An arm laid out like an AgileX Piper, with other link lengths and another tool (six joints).
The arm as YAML. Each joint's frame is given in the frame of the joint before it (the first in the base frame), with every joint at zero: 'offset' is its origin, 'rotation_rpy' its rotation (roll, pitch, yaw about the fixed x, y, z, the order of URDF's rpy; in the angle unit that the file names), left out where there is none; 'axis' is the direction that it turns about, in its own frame. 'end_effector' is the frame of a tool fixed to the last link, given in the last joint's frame.
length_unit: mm
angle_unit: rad
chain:
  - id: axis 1
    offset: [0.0, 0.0, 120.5]
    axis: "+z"
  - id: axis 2
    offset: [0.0, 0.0, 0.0]
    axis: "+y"
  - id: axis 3
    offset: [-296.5, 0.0, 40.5]
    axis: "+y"
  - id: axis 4
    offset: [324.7, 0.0, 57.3]
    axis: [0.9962, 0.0, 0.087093]
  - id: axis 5
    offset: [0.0, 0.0, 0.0]
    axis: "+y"
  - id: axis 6
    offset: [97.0, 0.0, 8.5]
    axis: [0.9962, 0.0, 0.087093]
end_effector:
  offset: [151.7, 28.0, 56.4]
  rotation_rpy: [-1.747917, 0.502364, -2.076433]
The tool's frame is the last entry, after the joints.
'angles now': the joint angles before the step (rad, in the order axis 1, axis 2, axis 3, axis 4, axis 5, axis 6). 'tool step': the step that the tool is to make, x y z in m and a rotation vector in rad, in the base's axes. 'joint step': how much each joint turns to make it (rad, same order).
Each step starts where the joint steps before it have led.
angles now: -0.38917, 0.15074, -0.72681, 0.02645, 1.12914, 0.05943
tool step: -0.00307, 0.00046, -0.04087, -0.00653, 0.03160, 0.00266
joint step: 0.00005, -0.09420, 0.12039, -0.00665, 0.00087, -0.01435
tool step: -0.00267, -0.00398, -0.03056, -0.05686, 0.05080, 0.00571
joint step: -0.00009, -0.05932, 0.07887, -0.03287, 0.00604, -0.05174
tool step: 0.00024, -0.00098, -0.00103, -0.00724, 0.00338, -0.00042
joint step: 0.00011, -0.00003, 0.00293, -0.00489, -0.00258, -0.00456
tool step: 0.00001, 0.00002, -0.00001, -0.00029, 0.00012, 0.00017
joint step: -0.00020, 0.00001, 0.00001, 0.00019, -0.00003, -0.00054
